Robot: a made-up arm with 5 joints.
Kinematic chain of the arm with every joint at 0, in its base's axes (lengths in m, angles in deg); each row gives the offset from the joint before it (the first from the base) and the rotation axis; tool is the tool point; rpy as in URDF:
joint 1: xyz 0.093 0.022 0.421 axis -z
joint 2: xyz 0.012 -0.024 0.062 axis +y
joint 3: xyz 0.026 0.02 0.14 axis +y
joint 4: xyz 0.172 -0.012 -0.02 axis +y
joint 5: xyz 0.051 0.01 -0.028 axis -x
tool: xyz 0.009 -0.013 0 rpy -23.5 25.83 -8.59
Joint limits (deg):
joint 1: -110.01..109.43
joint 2: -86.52..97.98
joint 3: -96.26..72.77
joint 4: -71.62..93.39
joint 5: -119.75..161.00
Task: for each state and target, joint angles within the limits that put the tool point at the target. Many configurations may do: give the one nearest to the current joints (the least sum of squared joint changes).
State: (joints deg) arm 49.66 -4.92 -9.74 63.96 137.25
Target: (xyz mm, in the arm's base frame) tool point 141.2 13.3 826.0
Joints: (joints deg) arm 14.82 -28.36 -58.58 33.23 139.71
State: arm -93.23 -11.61 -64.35 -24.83 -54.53
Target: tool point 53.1 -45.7 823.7
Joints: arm -50.32 -56.34 -43.13 -6.59 -59.91
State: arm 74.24 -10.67 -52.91 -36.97 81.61
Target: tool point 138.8 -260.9 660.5
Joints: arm 79.22 9.08 -20.09 -32.31 81.41
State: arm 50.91 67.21 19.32 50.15 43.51
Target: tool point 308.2 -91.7 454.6
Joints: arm 24.26 24.42 -2.68 53.53 44.59
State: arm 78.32 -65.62 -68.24 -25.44 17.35
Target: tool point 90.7 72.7 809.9
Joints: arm 108.44 -59.16 -26.24 -13.69 19.99
